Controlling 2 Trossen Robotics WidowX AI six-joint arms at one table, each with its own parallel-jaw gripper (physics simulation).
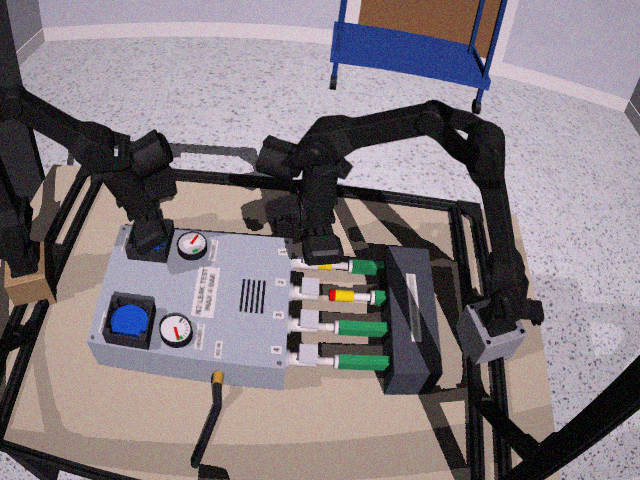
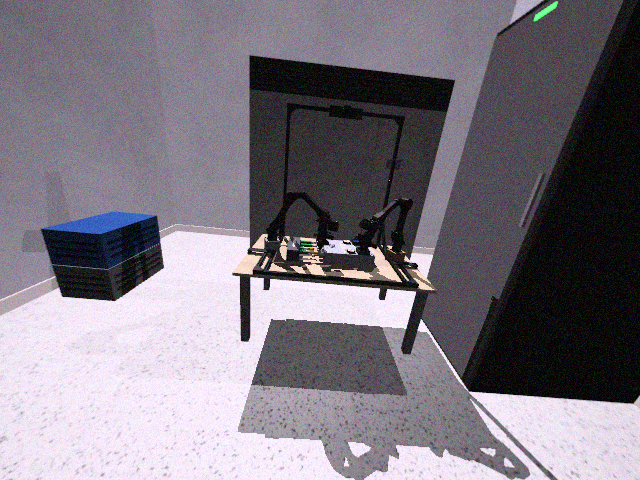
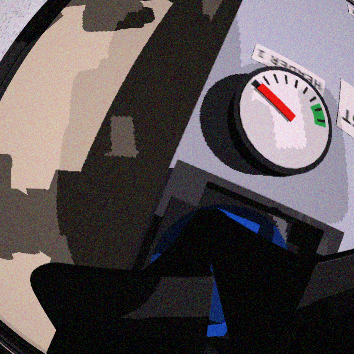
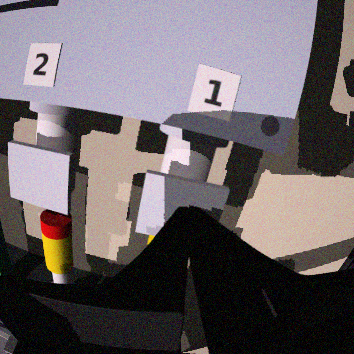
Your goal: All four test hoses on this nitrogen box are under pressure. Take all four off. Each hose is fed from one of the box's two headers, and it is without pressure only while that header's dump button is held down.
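Seen in the pictures: left gripper, between the fingertips: (image 2: 360, 252) (image 3: 206, 218); right gripper, between the fingertips: (image 2: 319, 250) (image 4: 186, 216); left arm's base, origin of its link: (image 1: 24, 263) (image 2: 396, 250); right arm's base, origin of its link: (image 1: 497, 319) (image 2: 272, 239).
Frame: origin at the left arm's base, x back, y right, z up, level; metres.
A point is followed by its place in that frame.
The grey nitrogen box (image 1: 232, 314) @[x -0.399, y 0.224, z -0.004 m] (image 2: 347, 254) @[x -0.412, y 0.034, z -0.007 m] lies on the table. My left gripper (image 1: 148, 244) (image 3: 206, 218) @[x -0.319, y 0.020, z 0.005 m] (image 2: 364, 248) @[x -0.319, y 0.020, z 0.005 m] is shut and its tips are down inside the guard of the header 1 dump button (image 3: 247, 222) @[x -0.316, y 0.040, z 0.004 m]. The header 1 gauge (image 1: 191, 245) @[x -0.366, y 0.066, z 0.011 m] (image 3: 282, 117) @[x -0.366, y 0.058, z 0.011 m] has its red needle at the end of the scale away from the green mark. My right gripper (image 1: 322, 251) @[x -0.575, y 0.135, z -0.003 m] (image 4: 186, 216) @[x -0.575, y 0.135, z -0.003 m] (image 2: 326, 242) @[x -0.575, y 0.135, z -0.003 m] is shut, with its tips against the tilted grey collar of hose 1 (image 4: 168, 197) @[x -0.567, y 0.141, z -0.007 m]. Hose 1 (image 1: 339, 267) @[x -0.621, y 0.164, z -0.026 m], hose 2 (image 1: 343, 295) @[x -0.600, y 0.230, z -0.020 m] (image 4: 56, 242) @[x -0.594, y 0.216, z -0.019 m], hose 3 (image 1: 361, 328) @[x -0.601, y 0.306, z -0.019 m] and hose 4 (image 1: 361, 362) @[x -0.573, y 0.370, z -0.019 m] sit in their ports.
The second blue dump button (image 1: 129, 320) @[x -0.216, y 0.201, z 0.012 m] and its gauge (image 1: 175, 330) @[x -0.293, y 0.241, z 0.012 m] are at the box's front left. A dark block (image 1: 409, 319) @[x -0.682, y 0.327, z -0.004 m] holds the hose ends. A black supply hose (image 1: 210, 419) @[x -0.306, y 0.378, z -0.070 m] leaves the box front. A blue cart (image 1: 409, 52) stands behind the table.
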